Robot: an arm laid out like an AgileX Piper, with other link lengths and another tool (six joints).
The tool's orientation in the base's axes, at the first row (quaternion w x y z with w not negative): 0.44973, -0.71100, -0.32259, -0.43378
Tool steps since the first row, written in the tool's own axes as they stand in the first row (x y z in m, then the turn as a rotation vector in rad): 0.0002, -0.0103, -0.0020, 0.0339, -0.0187, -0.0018; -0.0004, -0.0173, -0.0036, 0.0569, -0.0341, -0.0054; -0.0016, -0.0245, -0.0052, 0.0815, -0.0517, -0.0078; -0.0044, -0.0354, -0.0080, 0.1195, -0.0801, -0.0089; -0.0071, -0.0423, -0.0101, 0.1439, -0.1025, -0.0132; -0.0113, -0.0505, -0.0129, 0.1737, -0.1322, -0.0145; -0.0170, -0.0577, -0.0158, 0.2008, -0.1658, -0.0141; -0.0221, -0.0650, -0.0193, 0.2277, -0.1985, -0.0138; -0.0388, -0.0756, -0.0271, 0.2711, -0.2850, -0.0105; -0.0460, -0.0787, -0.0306, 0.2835, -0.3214, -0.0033; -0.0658, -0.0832, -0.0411, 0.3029, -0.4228, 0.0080; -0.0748, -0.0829, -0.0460, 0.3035, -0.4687, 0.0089
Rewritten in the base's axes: -0.0093, 0.0022, 0.0043, -0.0024, 0.0079, 0.0379; -0.0160, 0.0034, 0.0066, -0.0071, 0.0121, 0.0651; -0.0232, 0.0046, 0.0085, -0.0126, 0.0184, 0.0942; -0.0345, 0.0061, 0.0105, -0.0212, 0.0310, 0.1391; -0.0422, 0.0066, 0.0110, -0.0315, 0.0374, 0.1703; -0.0518, 0.0069, 0.0107, -0.0448, 0.0498, 0.2083; -0.0612, 0.0067, 0.0088, -0.0619, 0.0650, 0.2448; -0.0707, 0.0059, 0.0076, -0.0784, 0.0798, 0.2809; -0.0892, 0.0017, -0.0021, -0.1327, 0.1193, 0.3507; -0.0959, -0.0008, -0.0067, -0.1561, 0.1409, 0.3734; -0.1114, -0.0101, -0.0207, -0.2304, 0.1919, 0.4250; -0.1165, -0.0153, -0.0279, -0.2688, 0.2105, 0.4419
